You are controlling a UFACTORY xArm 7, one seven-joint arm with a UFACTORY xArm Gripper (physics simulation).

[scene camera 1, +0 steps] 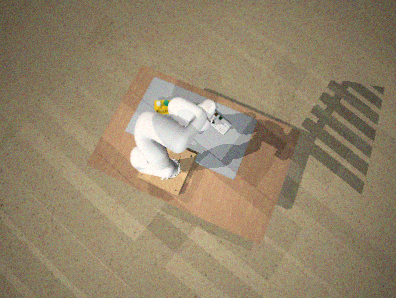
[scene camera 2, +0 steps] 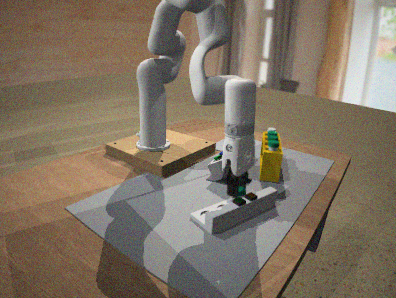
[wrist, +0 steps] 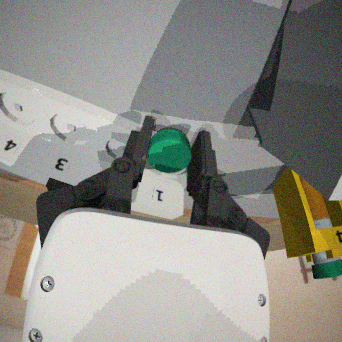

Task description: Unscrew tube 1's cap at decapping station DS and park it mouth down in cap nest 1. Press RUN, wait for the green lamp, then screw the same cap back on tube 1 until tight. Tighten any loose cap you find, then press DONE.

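Places are measured from the arm's base along level axes (x up, y ahead, z left), in centimetres.
Where they show: gripper, fingertip midpoint: [scene camera 2: 236,193] [wrist: 172,136]; arm's base, origin of the base link: [scene camera 2: 153,145].
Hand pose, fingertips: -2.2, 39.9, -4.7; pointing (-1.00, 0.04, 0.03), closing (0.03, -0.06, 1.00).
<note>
Things, the pixels of their top centre, and the offset from my fingertips, as dx, dy, dz. "spot": a spot on its surface instead.
- green cap, middle of its top: [wrist: 168,162] [scene camera 2: 240,188] +1.9, +0.9, +0.0
- white numbered block, middle of its top: [wrist: 79,189] [scene camera 2: 237,192] [scene camera 1: 215,119] +4.2, +4.0, -6.4
- yellow tube rack, middle of its top: [scene camera 2: 272,139] [scene camera 1: 170,103] +9.2, -2.8, +24.8
- light sloped box, middle of its top: [scene camera 2: 228,151] +7.3, -9.6, +8.8
- dark grey block, surface spot: [wrist: 305,115] spot: +4.0, -7.2, +3.5
- dark green square, surface spot: [scene camera 2: 239,201] spot: +4.2, +6.7, -9.5
- brown square, surface spot: [scene camera 2: 251,196] spot: +4.2, +7.6, -5.6
My gripper [scene camera 2: 236,189] [wrist: 172,136] points down and is shut on a green cap [scene camera 2: 241,190] [wrist: 169,151]. The cap is between the black fingers at position 1 of the white numbered block [scene camera 1: 220,126] [scene camera 2: 240,215] [wrist: 159,194]. How far it sits into the nest cannot be told. The round places by labels 3 and 4 show no cap in the wrist view. In scene camera 1 the arm hides the fingers. A yellow tube rack [scene camera 1: 159,110] [scene camera 2: 270,166] [wrist: 294,220] holds tubes with green caps; which is tube 1 cannot be told.
A light sloped box [scene camera 2: 216,171] with small green and blue parts stands behind the gripper, partly hidden. A dark grey block [wrist: 305,115] shows at the right of the wrist view. A dark green square [scene camera 2: 239,201] and a brown square [scene camera 2: 251,196] show at the white block.
</note>
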